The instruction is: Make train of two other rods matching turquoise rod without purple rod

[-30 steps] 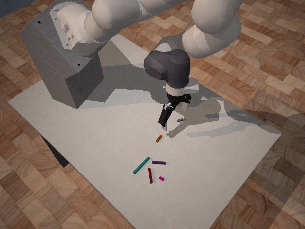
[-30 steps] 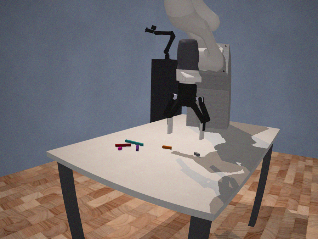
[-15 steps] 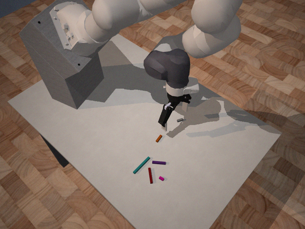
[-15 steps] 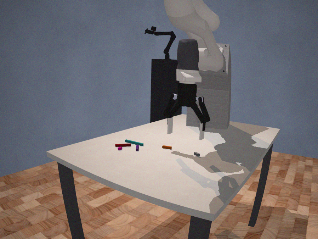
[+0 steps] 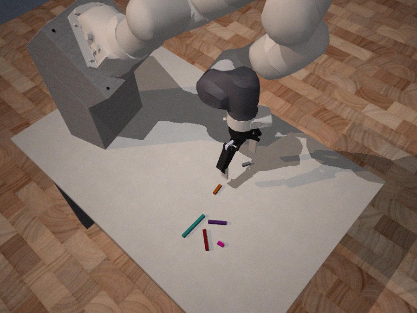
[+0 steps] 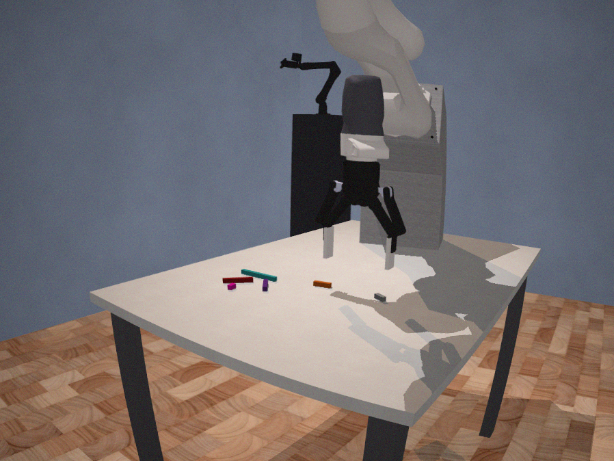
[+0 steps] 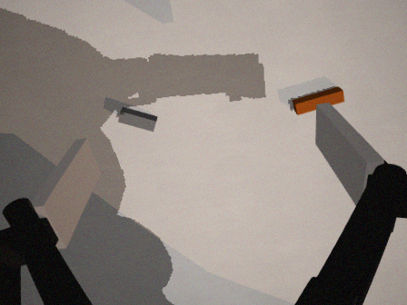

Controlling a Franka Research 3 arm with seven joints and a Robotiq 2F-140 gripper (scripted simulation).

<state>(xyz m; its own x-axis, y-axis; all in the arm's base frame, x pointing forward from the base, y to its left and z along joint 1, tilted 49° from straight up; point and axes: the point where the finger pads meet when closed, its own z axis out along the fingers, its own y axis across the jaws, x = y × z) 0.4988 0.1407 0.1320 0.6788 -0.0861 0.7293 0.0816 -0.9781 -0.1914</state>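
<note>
My hand is 80 mm above the grey rod, 50 mm to the right of it and 10 mm past it. Also, from my hand: turquoise rod (240 mm to the right, 80 mm below, 50 mm ahead); then purple rod (180 mm to the right, 90 mm ahead, 80 mm below); then orange rod (100 mm to the right, 80 mm below).
</note>
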